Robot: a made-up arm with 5 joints.
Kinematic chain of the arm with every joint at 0, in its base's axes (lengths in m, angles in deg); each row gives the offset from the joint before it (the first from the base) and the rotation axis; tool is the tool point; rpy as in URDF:
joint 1: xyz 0 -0.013 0.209 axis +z
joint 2: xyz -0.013 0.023 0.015 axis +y
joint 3: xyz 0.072 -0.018 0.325 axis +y
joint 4: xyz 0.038 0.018 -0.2 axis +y
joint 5: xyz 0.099 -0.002 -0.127 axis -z
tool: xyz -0.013 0.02 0.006 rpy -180 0 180
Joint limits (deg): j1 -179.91..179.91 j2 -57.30..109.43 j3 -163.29..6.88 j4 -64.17..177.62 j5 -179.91..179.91
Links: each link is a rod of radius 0.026 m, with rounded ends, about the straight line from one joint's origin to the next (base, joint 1, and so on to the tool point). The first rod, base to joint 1, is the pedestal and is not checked.
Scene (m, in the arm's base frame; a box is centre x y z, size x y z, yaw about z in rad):
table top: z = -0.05
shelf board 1: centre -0.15 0.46 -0 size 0.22 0.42 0.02 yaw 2.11
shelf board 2: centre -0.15 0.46 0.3 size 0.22 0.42 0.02 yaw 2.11
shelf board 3: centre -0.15 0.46 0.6 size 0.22 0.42 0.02 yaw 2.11
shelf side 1: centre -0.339 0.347 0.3 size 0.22 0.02 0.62 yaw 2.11
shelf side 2: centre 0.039 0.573 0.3 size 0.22 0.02 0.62 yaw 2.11
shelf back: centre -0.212 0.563 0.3 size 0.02 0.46 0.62 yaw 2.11
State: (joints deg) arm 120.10 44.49 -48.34 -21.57 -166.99
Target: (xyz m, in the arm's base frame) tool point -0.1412 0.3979 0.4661
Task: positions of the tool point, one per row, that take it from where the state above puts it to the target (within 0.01 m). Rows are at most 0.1 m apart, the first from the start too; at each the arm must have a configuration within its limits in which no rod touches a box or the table.
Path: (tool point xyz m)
1: -0.1604 0.3860 0.1463
2: -0.0949 0.3671 0.1492
3: -0.0389 0.3369 0.1536
4: 0.0060 0.2983 0.1597
5: 0.0386 0.2543 0.1674
6: 0.0227 0.2830 0.2158
7: 0.0014 0.3019 0.2718
8: -0.0229 0.3082 0.3340
9: -0.0473 0.2999 0.3996
10: -0.0684 0.2762 0.4661
11: -0.1023 0.3402 0.4725
12: -0.1412 0.3979 0.4661

